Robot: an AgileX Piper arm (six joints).
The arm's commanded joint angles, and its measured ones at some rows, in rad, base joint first. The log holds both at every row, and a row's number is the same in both.
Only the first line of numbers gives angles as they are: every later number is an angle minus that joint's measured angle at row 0.
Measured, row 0: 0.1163 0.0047 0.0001 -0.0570 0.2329 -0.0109
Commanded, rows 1 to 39: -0.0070 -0.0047 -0.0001 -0.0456 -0.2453 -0.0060; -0.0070 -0.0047 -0.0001 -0.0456 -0.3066 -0.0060; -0.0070 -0.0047 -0.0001 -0.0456 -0.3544 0.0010; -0.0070 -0.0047 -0.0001 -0.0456 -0.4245 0.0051; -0.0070 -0.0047 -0.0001 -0.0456 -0.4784 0.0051; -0.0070 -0.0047 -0.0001 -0.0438 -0.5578 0.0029; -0.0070 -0.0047 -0.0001 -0.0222 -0.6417 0.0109; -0.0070 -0.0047 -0.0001 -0.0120 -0.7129 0.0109; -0.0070 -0.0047 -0.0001 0.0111 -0.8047 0.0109; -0.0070 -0.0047 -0.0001 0.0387 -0.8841 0.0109; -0.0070 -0.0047 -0.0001 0.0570 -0.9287 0.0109; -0.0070 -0.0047 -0.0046 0.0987 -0.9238 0.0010; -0.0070 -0.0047 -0.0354 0.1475 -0.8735 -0.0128; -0.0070 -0.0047 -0.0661 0.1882 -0.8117 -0.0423; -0.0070 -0.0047 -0.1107 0.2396 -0.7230 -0.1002; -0.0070 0.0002 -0.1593 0.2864 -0.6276 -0.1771; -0.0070 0.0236 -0.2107 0.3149 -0.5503 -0.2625; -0.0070 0.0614 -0.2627 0.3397 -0.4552 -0.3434; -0.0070 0.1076 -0.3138 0.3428 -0.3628 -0.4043; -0.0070 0.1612 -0.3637 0.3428 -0.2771 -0.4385; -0.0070 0.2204 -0.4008 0.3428 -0.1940 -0.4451; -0.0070 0.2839 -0.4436 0.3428 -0.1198 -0.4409; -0.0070 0.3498 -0.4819 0.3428 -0.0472 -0.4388; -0.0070 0.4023 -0.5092 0.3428 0.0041 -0.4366; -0.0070 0.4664 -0.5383 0.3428 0.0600 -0.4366; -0.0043 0.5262 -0.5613 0.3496 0.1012 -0.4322; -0.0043 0.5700 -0.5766 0.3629 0.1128 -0.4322; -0.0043 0.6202 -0.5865 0.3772 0.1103 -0.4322; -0.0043 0.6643 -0.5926 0.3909 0.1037 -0.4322; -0.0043 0.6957 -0.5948 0.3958 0.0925 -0.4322; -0.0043 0.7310 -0.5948 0.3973 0.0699 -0.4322; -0.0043 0.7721 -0.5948 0.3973 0.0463 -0.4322; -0.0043 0.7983 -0.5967 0.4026 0.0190 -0.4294; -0.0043 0.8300 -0.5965 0.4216 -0.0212 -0.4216; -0.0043 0.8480 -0.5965 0.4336 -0.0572 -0.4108; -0.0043 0.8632 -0.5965 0.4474 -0.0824 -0.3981; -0.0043 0.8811 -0.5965 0.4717 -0.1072 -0.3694; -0.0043 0.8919 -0.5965 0.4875 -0.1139 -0.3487; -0.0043 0.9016 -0.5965 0.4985 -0.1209 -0.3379
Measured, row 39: -0.0036 0.8573 -0.5856 0.4409 -0.0450 -0.3960
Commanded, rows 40 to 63: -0.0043 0.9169 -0.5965 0.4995 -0.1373 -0.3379; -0.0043 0.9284 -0.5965 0.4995 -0.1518 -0.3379; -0.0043 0.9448 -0.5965 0.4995 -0.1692 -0.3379; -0.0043 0.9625 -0.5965 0.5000 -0.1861 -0.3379; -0.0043 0.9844 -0.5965 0.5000 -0.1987 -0.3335; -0.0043 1.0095 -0.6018 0.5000 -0.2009 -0.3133; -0.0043 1.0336 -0.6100 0.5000 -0.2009 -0.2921; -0.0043 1.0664 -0.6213 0.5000 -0.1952 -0.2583; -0.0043 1.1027 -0.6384 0.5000 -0.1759 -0.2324; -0.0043 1.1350 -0.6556 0.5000 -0.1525 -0.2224; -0.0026 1.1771 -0.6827 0.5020 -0.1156 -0.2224; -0.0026 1.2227 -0.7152 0.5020 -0.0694 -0.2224; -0.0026 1.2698 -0.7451 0.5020 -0.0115 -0.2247; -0.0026 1.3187 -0.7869 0.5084 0.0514 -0.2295; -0.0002 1.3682 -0.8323 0.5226 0.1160 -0.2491; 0.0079 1.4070 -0.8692 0.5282 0.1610 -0.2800; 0.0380 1.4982 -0.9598 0.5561 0.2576 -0.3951; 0.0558 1.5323 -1.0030 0.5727 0.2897 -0.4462; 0.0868 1.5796 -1.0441 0.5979 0.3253 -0.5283; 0.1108 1.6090 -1.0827 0.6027 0.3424 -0.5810; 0.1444 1.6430 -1.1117 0.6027 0.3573 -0.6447; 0.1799 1.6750 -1.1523 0.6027 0.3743 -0.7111; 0.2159 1.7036 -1.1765 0.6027 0.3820 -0.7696; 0.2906 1.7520 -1.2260 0.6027 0.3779 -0.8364
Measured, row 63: 0.1354 1.6305 -1.0967 0.5904 0.3299 -0.5923
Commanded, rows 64 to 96: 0.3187 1.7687 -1.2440 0.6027 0.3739 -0.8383; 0.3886 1.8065 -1.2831 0.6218 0.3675 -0.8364; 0.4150 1.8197 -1.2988 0.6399 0.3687 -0.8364; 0.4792 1.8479 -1.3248 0.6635 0.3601 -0.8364; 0.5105 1.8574 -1.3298 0.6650 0.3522 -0.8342; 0.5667 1.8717 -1.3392 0.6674 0.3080 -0.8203; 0.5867 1.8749 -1.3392 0.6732 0.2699 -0.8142; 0.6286 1.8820 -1.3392 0.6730 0.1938 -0.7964; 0.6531 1.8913 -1.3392 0.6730 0.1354 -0.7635; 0.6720 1.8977 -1.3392 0.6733 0.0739 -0.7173; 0.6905 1.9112 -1.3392 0.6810 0.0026 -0.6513; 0.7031 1.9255 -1.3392 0.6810 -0.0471 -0.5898; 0.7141 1.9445 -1.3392 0.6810 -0.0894 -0.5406; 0.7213 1.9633 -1.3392 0.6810 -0.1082 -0.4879; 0.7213 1.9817 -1.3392 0.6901 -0.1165 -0.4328; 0.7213 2.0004 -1.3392 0.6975 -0.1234 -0.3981; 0.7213 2.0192 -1.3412 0.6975 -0.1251 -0.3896; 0.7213 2.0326 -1.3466 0.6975 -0.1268 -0.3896; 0.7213 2.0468 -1.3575 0.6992 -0.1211 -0.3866; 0.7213 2.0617 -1.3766 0.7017 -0.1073 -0.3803; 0.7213 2.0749 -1.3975 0.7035 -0.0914 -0.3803; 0.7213 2.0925 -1.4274 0.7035 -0.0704 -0.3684; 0.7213 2.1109 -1.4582 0.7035 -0.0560 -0.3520; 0.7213 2.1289 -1.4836 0.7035 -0.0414 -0.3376; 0.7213 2.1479 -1.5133 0.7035 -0.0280 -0.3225; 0.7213 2.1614 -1.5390 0.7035 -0.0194 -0.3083; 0.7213 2.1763 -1.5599 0.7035 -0.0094 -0.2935; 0.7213 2.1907 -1.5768 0.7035 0.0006 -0.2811; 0.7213 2.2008 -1.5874 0.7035 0.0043 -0.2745; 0.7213 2.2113 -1.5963 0.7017 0.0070 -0.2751; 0.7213 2.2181 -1.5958 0.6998 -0.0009 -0.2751; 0.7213 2.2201 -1.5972 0.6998 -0.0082 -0.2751; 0.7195 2.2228 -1.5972 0.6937 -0.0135 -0.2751
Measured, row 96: 0.7208 2.2066 -1.5835 0.7026 -0.0077 -0.2845
